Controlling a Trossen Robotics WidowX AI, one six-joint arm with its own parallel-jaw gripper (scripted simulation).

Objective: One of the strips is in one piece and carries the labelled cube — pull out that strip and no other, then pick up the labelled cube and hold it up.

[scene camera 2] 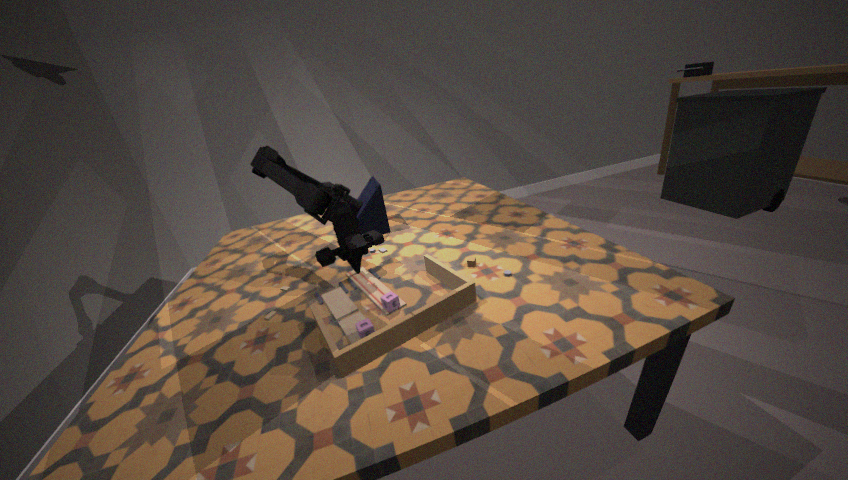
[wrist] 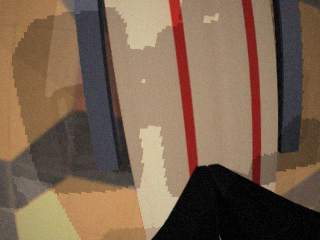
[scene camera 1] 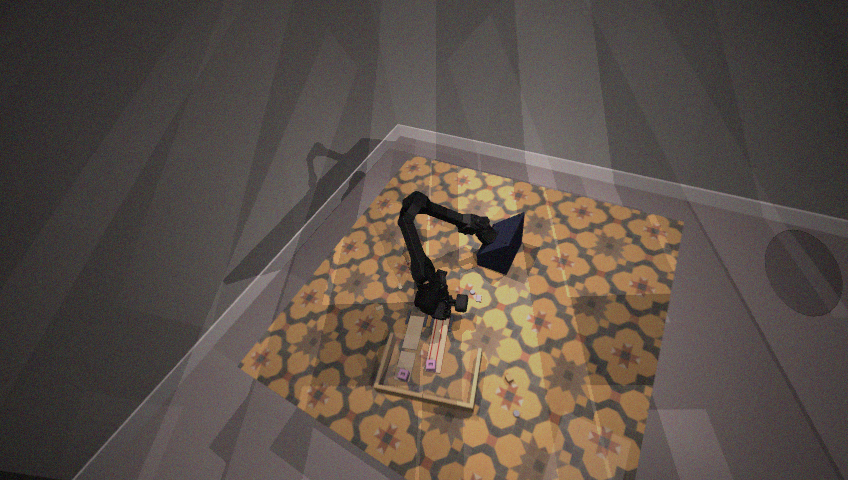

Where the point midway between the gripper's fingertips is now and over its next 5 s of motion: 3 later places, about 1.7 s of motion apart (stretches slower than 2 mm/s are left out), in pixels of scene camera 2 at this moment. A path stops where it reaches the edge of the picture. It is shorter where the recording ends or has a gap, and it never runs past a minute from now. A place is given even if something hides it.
My gripper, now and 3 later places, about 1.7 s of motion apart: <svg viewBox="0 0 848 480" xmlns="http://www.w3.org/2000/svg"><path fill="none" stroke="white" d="M358 273L349 264L343 255L357 263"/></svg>
